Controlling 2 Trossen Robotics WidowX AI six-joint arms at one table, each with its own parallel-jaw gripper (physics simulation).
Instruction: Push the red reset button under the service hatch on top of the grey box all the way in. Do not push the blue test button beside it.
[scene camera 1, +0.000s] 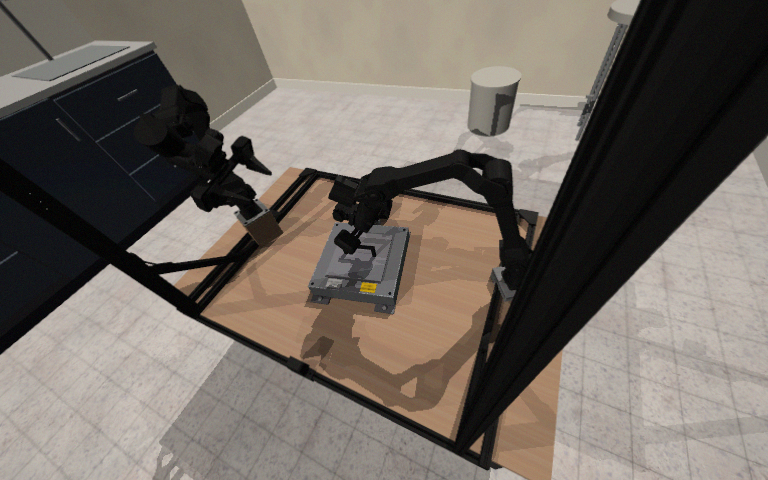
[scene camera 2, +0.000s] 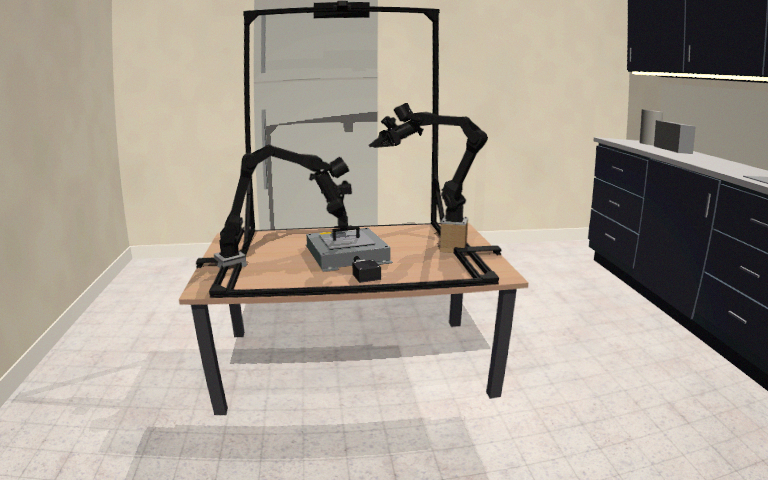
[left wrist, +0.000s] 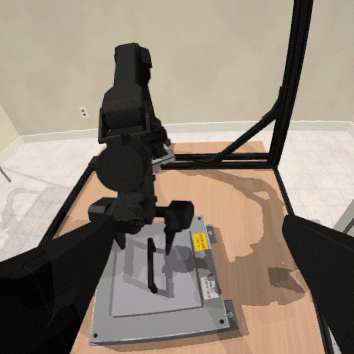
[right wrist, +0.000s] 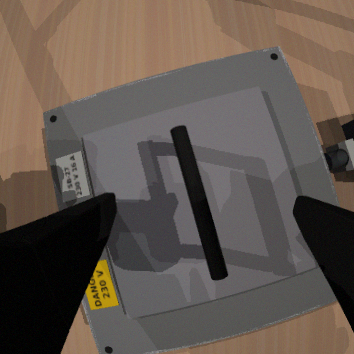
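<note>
The grey box lies flat on the middle of the table. Its service hatch is shut, with a black bar handle on top. The red and blue buttons are hidden under the hatch. My right gripper is open and empty, pointing down with a finger on each side of the handle, just above the hatch. My left gripper is open and empty, high above the table and well away from the box.
A yellow danger label and a white rating label sit on the box's edge. A small black block stands at the table edge beside the box. A tan block carries the left arm's base. Black frame rails ring the table.
</note>
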